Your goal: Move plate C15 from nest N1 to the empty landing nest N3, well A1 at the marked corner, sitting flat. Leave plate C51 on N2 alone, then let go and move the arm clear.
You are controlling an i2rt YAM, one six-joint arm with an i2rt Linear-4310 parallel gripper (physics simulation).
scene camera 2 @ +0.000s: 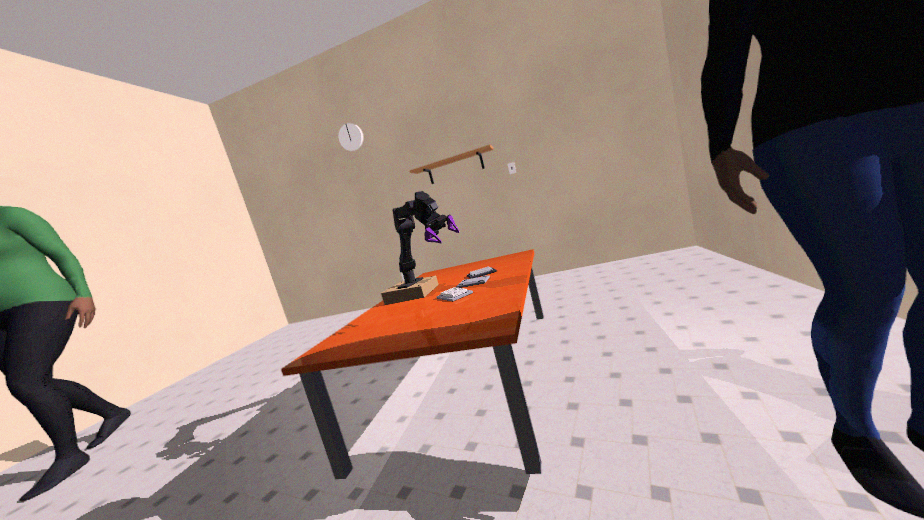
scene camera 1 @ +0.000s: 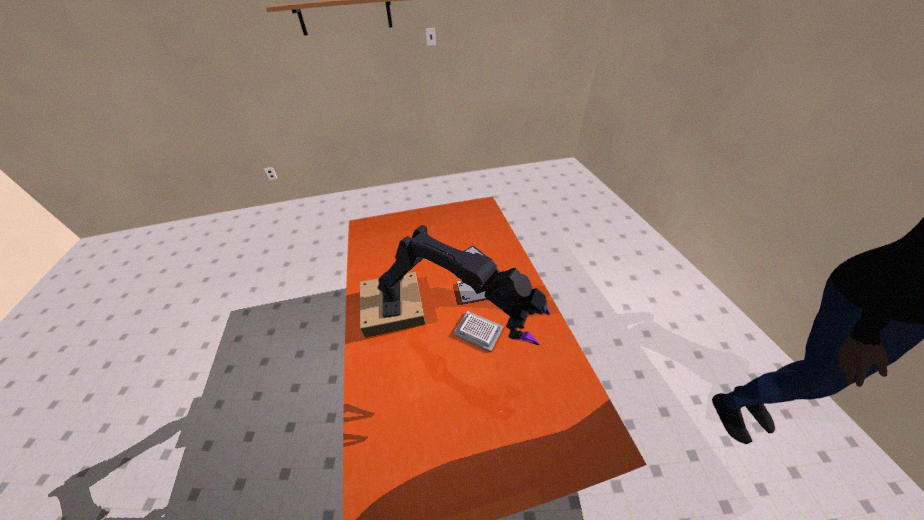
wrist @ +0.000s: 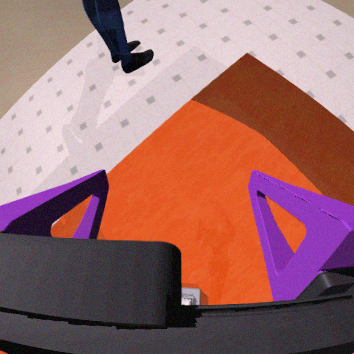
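Observation:
A white well plate sits on the grey nest nearest the front of the table. A second grey nest behind it looks empty. A third nest stands farthest back, mostly hidden by the arm in scene camera 1; whether it bears a plate is hard to tell. Nest numbers, plate labels and the A1 mark are too small to read. My gripper is open and empty, high above the table. A small grey-white corner shows at the wrist view's lower edge.
The arm stands on a wooden base block on the orange table. A person in blue jeans is beyond the table's right side. A person in green is at the left.

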